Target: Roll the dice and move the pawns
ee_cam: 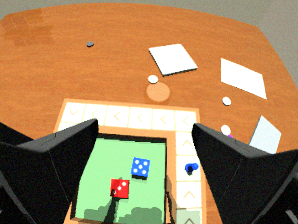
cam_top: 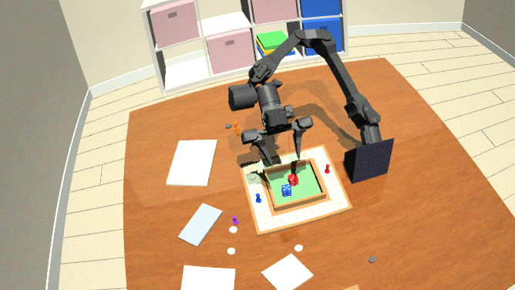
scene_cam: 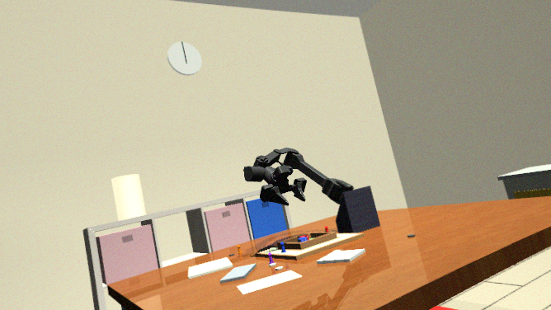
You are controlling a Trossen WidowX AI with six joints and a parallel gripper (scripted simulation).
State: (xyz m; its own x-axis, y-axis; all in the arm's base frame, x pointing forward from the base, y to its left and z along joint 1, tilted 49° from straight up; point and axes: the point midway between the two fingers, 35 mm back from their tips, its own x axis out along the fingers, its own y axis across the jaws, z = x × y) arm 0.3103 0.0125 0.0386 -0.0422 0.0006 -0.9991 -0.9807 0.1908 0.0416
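The red pawn is 15 cm behind my gripper tip, 4 cm to the right of it and 14 cm below it. From my gripper tip the other things lie so: green tray: 3 cm behind, 3 cm to the right, 16 cm below; purple pawn: 17 cm ahead, 2 cm to the left, 15 cm below; blue pawn: 8 cm ahead, 3 cm to the right, 14 cm below.
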